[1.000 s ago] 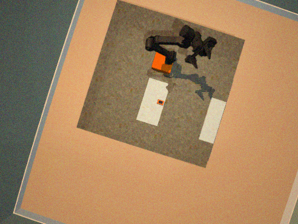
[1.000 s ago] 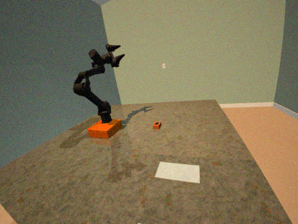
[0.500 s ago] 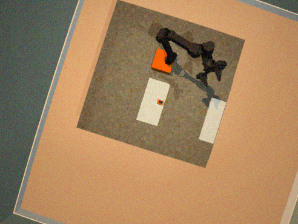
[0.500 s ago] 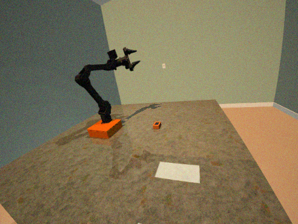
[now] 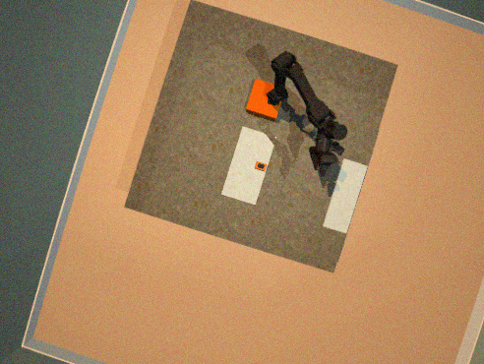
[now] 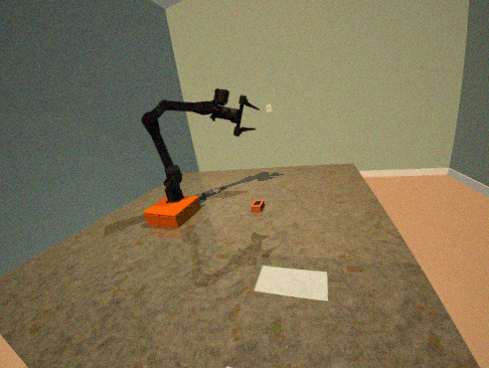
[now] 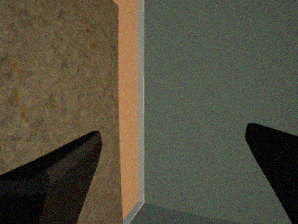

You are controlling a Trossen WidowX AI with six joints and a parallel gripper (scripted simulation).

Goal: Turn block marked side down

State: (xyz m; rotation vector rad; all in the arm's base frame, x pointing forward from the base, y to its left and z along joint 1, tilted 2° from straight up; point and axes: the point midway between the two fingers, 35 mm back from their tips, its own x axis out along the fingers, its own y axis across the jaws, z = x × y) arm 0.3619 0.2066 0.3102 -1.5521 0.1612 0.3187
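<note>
The block is 20 mm behind my gripper tip, 230 mm to the right of it and 330 mm below it.
</note>
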